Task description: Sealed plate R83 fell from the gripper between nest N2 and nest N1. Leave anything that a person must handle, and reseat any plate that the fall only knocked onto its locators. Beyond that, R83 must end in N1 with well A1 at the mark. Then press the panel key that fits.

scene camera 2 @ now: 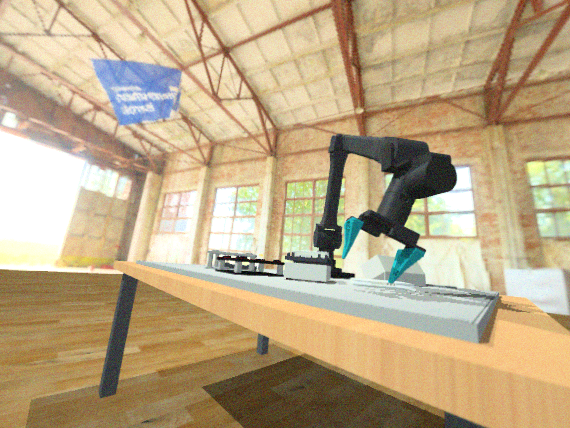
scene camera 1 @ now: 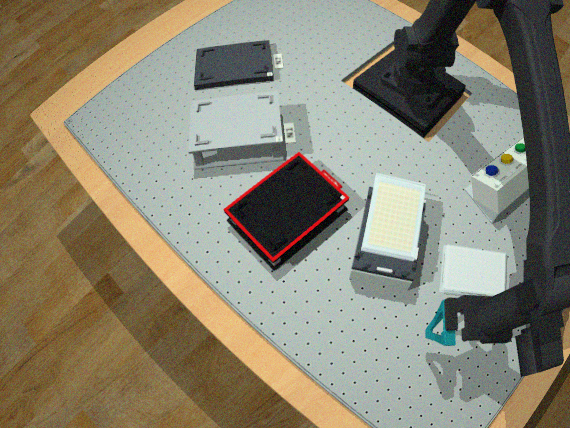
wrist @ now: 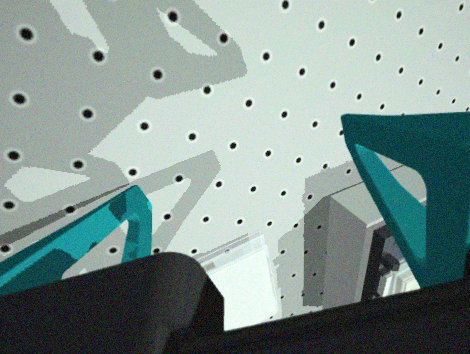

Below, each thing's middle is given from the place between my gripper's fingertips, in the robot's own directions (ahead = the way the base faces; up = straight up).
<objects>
Right now the clear plate [scene camera 1: 465,271] is 13 cm behind my hand, 2 cm to the right of it and 3 cm below it. Also, from my hand: red-edged black plate [scene camera 1: 290,204] 1 cm behind, 34 cm to the right.
</objects>
